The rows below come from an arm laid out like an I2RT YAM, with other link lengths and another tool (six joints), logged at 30 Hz.
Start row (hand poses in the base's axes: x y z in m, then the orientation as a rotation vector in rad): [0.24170 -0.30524 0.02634 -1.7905 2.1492 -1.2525]
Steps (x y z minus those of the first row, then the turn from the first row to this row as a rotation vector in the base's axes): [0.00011 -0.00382 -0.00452 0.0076 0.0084 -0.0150]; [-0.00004 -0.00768 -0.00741 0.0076 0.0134 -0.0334]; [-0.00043 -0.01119 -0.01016 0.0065 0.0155 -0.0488]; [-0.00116 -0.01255 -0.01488 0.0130 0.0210 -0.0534]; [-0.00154 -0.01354 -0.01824 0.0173 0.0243 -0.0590]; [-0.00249 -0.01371 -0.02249 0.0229 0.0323 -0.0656]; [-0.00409 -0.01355 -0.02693 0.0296 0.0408 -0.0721]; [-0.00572 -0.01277 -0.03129 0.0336 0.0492 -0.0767]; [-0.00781 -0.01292 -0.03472 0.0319 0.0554 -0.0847]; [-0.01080 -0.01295 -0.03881 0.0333 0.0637 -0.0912]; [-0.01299 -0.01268 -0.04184 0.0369 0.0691 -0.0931]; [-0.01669 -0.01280 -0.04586 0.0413 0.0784 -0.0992]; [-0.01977 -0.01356 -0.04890 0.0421 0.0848 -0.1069]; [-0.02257 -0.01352 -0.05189 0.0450 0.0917 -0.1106]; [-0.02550 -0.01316 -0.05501 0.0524 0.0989 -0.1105]
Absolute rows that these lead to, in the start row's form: [0.24181 -0.30906 0.02182 -1.7833 2.1728 -1.2405]; [0.24166 -0.31292 0.01893 -1.7724 2.1969 -1.2412]; [0.24127 -0.31643 0.01618 -1.7614 2.2156 -1.2444]; [0.24054 -0.31779 0.01146 -1.7604 2.2253 -1.2333]; [0.24016 -0.31878 0.00810 -1.7571 2.2345 -1.2267]; [0.23921 -0.31895 0.00385 -1.7571 2.2476 -1.2154]; [0.23761 -0.31879 -0.00059 -1.7572 2.2610 -1.2023]; [0.23598 -0.31801 -0.00495 -1.7599 2.2716 -1.1924]; [0.23389 -0.31816 -0.00838 -1.7596 2.2839 -1.1921]; [0.23090 -0.31819 -0.01247 -1.7615 2.2961 -1.1859]; [0.22871 -0.31792 -0.01550 -1.7637 2.3019 -1.1778]; [0.22501 -0.31804 -0.01952 -1.7656 2.3147 -1.1668]; [0.22193 -0.31880 -0.02256 1.7624 -2.3243 1.1613]; [0.21913 -0.31876 -0.02555 1.7595 -2.3259 1.1500]; [0.21620 -0.31840 -0.02867 1.7629 -2.3299 1.1347]
